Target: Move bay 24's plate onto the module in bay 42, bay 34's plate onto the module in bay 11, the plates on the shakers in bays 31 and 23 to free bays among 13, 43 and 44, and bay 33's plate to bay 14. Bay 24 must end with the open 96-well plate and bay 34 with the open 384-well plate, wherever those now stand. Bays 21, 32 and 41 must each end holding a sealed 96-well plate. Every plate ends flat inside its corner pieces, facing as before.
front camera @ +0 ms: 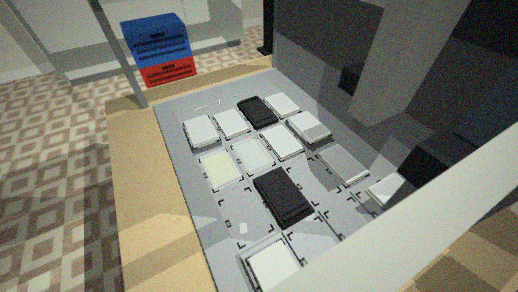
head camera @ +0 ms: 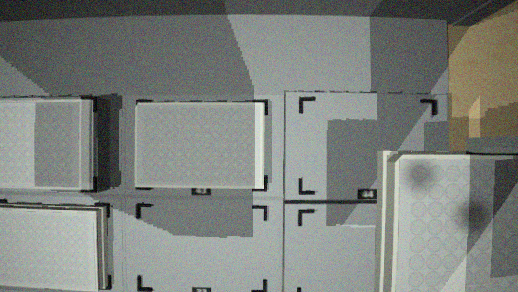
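Pixels of known places: gripper, fingertip midpoint: [head camera: 494, 228]; robot's base, origin of the base link: [front camera: 185, 128].
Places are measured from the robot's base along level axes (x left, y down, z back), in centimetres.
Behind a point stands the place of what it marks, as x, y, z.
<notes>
My gripper [front camera: 389, 187] is shut on a sealed plate [front camera: 382, 194] {29.2, -12.2, -54.4} [head camera: 435, 215] {32.9, -12.2, -54.1}, held up over the deck's back right; it hides parts of bays 44 and 34 in the head view. A sealed plate [front camera: 342, 161] {36.5, -1.4, -39.1} [head camera: 195, 145] {36.4, -1.4, -39.0} lies in bay 43. Bay 44 [head camera: 345, 107] {40.1, -1.4, -53.4} and bay 33 [head camera: 200, 255] {25.0, 0.0, -39.1} hold no plate. Plates stand on the modules in bay 42 [front camera: 304, 122] {35.7, -3.3, -21.3} [head camera: 30, 145] {36.3, -3.3, -24.0} and bay 11 [front camera: 200, 129] {4.1, -3.3, -7.1}. The black shakers in bay 31 [front camera: 257, 111] {25.3, -2.4, -7.3} and bay 23 [front camera: 282, 195] {14.7, -2.3, -40.2} are bare. A yellowish open plate [front camera: 220, 168] {4.2, -1.4, -23.7} and a pale open plate [front camera: 252, 154] {14.8, -1.2, -23.4} sit in bays 12 and 22.
Sealed plates lie in bay 21 [front camera: 231, 123] {14.8, -1.4, -7.5}, bay 41 [front camera: 281, 104] {35.8, -1.4, -7.1}, bay 32 [front camera: 281, 141] {25.3, -1.4, -23.4} [head camera: 47, 245] {26.1, -1.4, -23.7} and bay 14 [front camera: 275, 265] {4.5, -2.9, -53.3}. A pale beam crosses the front view's lower right. A blue and red box [front camera: 159, 47] stands behind the deck.
</notes>
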